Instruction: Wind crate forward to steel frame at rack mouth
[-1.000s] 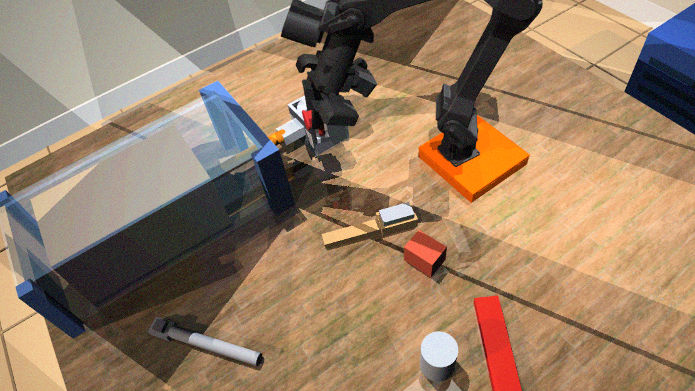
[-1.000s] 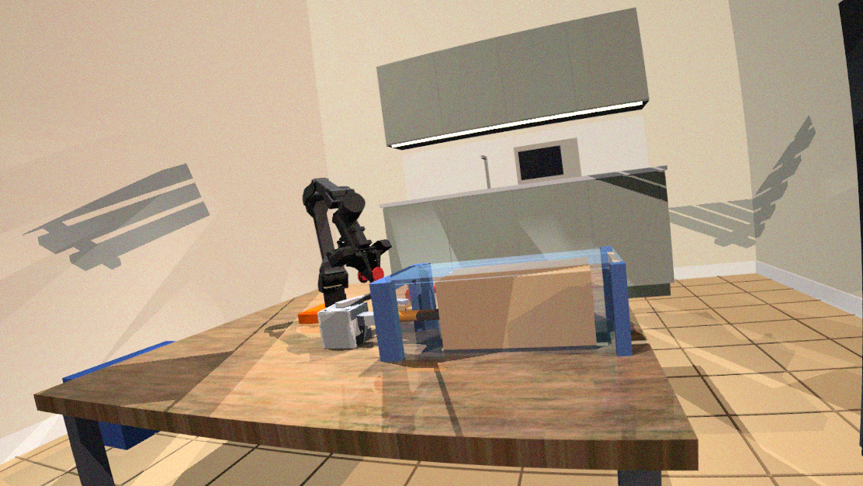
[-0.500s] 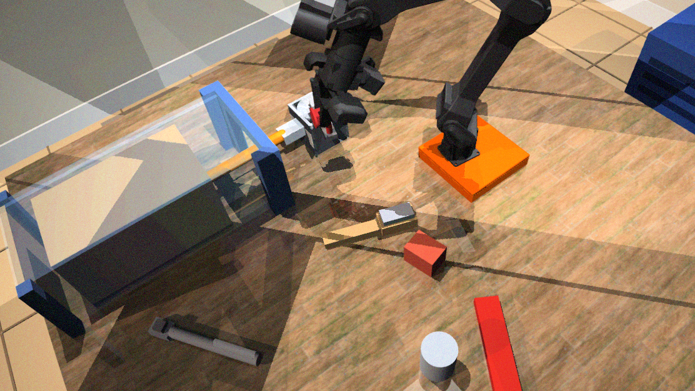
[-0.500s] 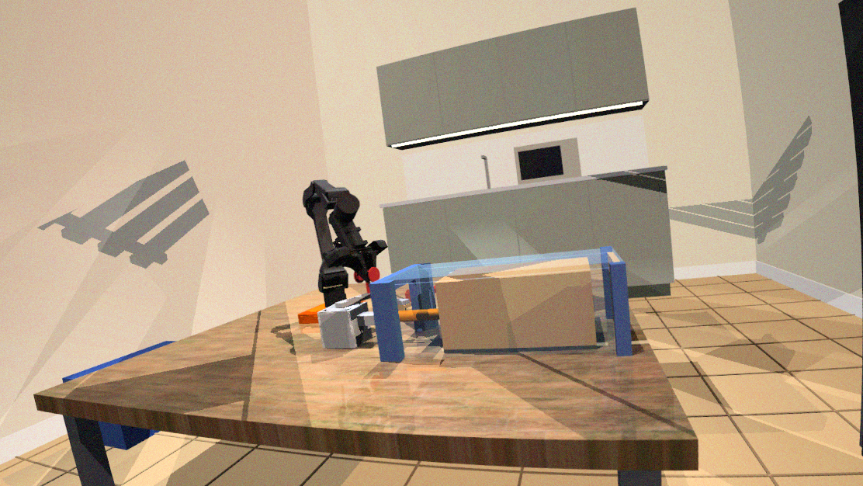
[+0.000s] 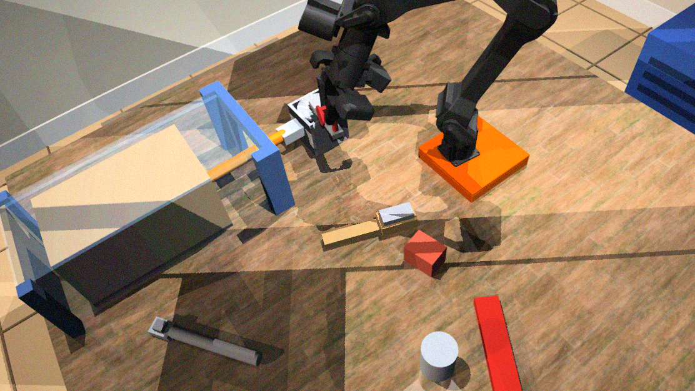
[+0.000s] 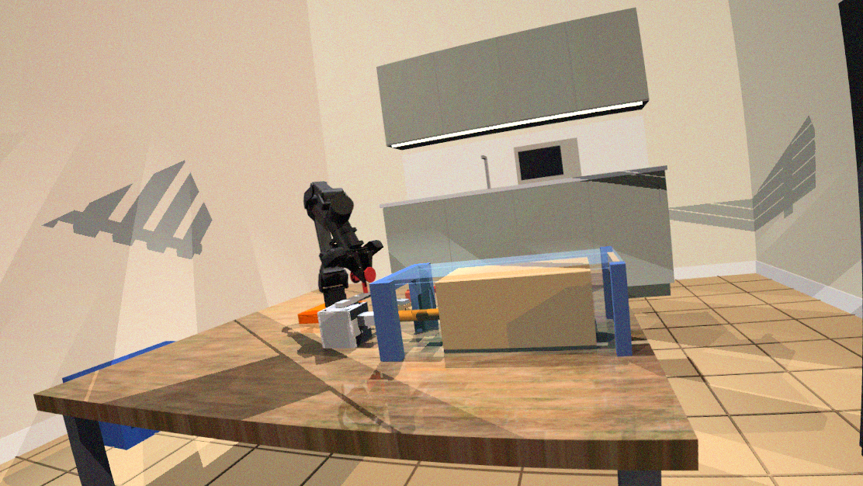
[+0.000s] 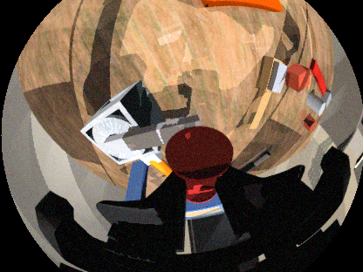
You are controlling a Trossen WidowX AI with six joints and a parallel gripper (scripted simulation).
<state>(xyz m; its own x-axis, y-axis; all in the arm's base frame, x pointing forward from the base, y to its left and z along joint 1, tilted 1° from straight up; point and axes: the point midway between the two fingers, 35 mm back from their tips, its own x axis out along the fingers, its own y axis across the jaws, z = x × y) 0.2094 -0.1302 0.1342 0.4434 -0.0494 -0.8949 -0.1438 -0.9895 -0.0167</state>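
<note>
Now: the winch handle 40 mm to the right of my gripper tip, 30 mm below it and 20 mm behind it. Round my gripper tip: red knob: 10 mm behind; then wooden brush: 190 mm to the left, 110 mm below, 10 mm ahead; then grey winch: 110 mm to the right, 100 mm below, 30 mm behind.
</note>
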